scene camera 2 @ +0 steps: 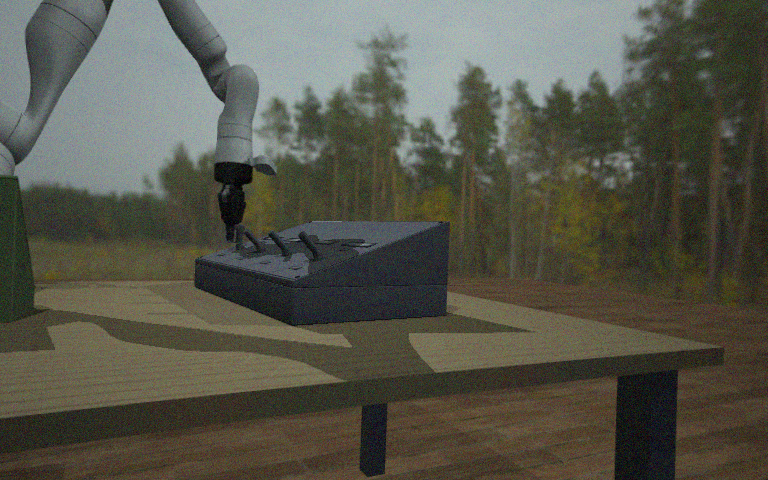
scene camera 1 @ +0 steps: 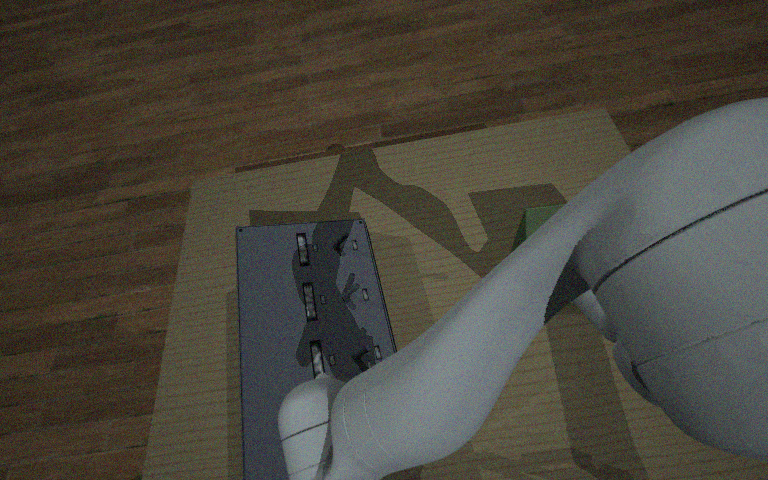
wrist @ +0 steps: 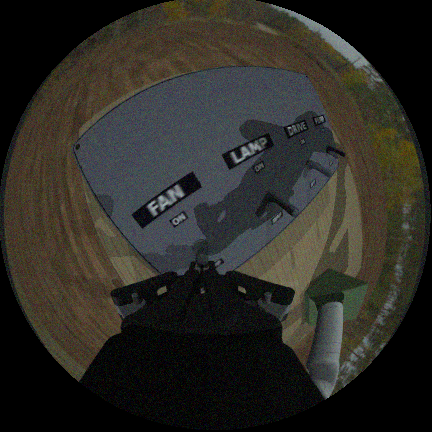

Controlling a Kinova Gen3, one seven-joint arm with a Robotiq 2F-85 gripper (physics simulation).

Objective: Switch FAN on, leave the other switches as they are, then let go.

Labels:
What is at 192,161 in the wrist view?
A sloped switch panel.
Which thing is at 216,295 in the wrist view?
My gripper.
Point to a sloped switch panel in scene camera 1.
294,322

